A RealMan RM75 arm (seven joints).
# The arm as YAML. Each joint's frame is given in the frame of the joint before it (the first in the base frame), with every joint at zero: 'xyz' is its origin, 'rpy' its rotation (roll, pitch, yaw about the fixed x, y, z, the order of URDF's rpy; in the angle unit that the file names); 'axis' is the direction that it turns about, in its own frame. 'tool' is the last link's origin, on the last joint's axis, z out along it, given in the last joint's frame.
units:
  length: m
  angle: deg
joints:
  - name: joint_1
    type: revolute
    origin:
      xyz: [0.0, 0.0, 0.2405]
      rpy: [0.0, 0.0, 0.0]
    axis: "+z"
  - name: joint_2
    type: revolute
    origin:
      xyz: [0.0, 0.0, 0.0]
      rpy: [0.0, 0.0, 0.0]
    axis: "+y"
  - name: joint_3
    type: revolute
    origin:
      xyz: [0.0, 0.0, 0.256]
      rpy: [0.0, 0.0, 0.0]
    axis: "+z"
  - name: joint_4
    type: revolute
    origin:
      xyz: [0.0, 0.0, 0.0]
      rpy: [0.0, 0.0, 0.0]
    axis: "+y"
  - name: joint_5
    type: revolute
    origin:
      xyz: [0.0, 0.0, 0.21]
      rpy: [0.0, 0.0, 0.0]
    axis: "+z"
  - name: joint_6
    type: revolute
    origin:
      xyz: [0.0, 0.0, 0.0]
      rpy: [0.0, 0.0, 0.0]
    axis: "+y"
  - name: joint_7
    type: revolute
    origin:
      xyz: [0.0, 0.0, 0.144]
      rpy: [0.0, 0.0, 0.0]
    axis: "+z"
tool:
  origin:
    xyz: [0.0, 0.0, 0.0]
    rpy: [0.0, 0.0, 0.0]
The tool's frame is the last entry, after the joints.
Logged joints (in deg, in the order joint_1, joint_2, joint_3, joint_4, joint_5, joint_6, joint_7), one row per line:
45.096, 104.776, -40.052, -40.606, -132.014, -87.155, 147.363
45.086, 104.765, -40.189, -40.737, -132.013, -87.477, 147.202
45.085, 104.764, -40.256, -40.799, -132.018, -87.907, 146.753
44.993, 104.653, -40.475, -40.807, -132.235, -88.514, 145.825
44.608, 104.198, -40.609, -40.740, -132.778, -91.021, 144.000
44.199, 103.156, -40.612, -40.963, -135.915, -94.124, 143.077
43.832, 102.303, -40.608, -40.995, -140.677, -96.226, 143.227
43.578, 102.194, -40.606, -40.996, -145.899, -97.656, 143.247
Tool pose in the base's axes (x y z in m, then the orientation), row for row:
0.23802, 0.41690, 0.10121, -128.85, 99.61, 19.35
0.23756, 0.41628, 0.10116, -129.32, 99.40, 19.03
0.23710, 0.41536, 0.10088, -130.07, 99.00, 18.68
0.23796, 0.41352, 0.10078, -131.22, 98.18, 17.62
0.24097, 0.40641, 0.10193, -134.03, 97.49, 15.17
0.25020, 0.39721, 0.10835, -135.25, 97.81, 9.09
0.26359, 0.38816, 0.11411, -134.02, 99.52, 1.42
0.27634, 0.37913, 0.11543, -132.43, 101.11, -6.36
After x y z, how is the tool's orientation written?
As a rotation vector, in degrees.
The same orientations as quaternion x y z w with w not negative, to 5 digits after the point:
-0.77799, 0.60144, 0.11683, 0.13910
-0.78005, 0.59957, 0.11479, 0.13733
-0.78338, 0.59626, 0.11251, 0.13464
-0.78913, 0.59044, 0.10596, 0.13201
-0.79969, 0.58167, 0.09051, 0.11816
-0.80404, 0.58146, 0.05404, 0.11183
-0.79761, 0.59229, 0.00845, 0.11376
-0.78893, 0.60235, -0.03789, 0.11548

